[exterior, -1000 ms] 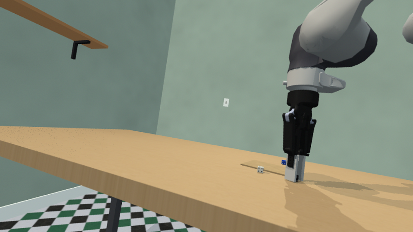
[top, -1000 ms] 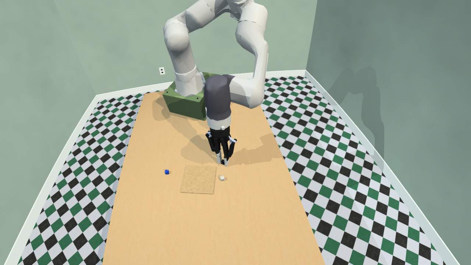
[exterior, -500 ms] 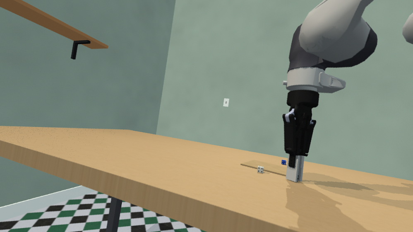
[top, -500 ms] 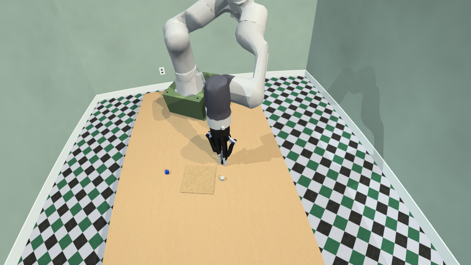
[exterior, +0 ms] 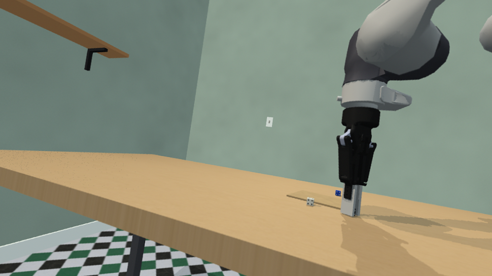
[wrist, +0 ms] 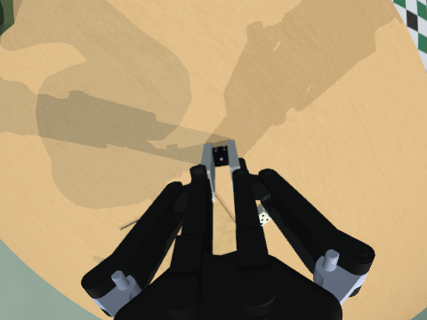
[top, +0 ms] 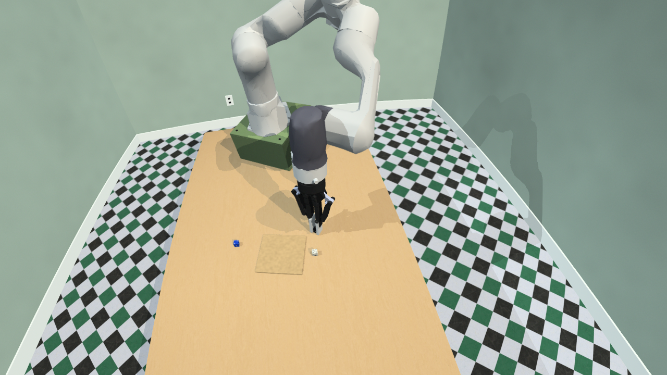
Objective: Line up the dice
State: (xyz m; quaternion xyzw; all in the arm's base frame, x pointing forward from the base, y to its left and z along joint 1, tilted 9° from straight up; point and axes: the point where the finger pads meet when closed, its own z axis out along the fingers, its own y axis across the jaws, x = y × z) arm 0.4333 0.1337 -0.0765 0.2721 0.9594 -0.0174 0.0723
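My gripper is now 8 cm short of the tan mat, 11 cm to the left of it and 3 cm above it. Also, from my hand: black die 3 cm below; then blue die 3 cm ahead, 26 cm to the right, 3 cm below; then white die 9 cm ahead, 1 cm to the right, 3 cm below.
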